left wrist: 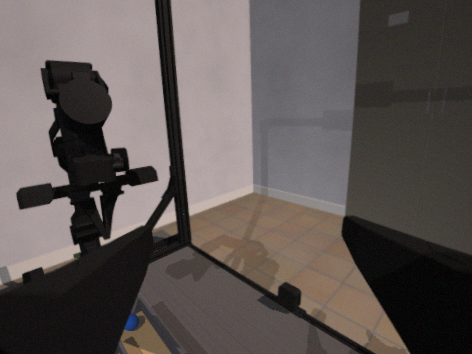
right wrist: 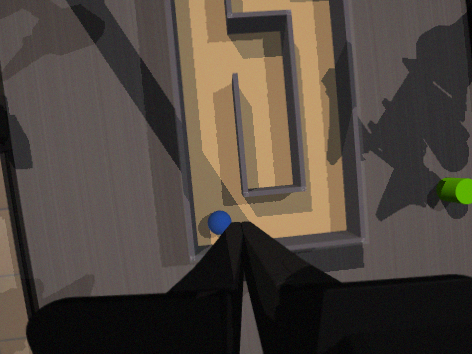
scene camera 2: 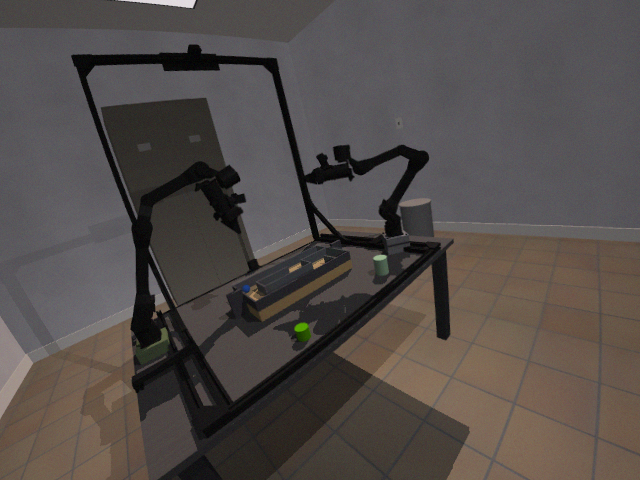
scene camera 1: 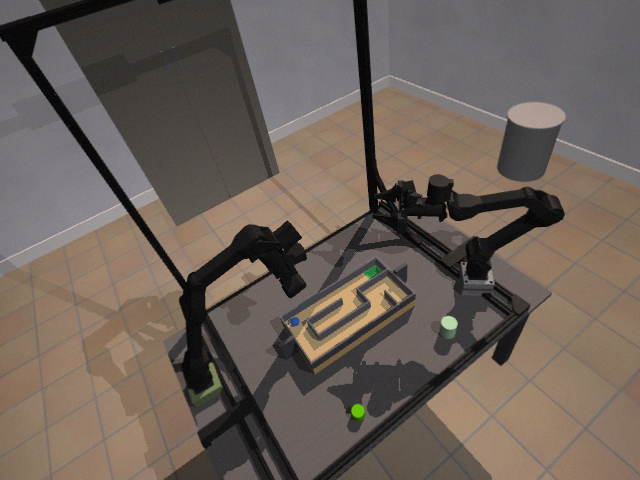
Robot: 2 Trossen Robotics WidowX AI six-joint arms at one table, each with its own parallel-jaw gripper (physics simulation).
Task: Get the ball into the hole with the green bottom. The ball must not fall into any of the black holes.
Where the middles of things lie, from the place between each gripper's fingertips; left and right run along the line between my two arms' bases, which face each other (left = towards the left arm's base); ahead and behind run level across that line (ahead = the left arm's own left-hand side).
Right now the tan maze box (scene camera 1: 328, 324) is 2 cm ahead of my right hand, 14 cm to the left of it and 22 cm below it.
My left gripper is now 35 cm above the tan maze box, 16 cm to the left of it and 10 cm short of it.
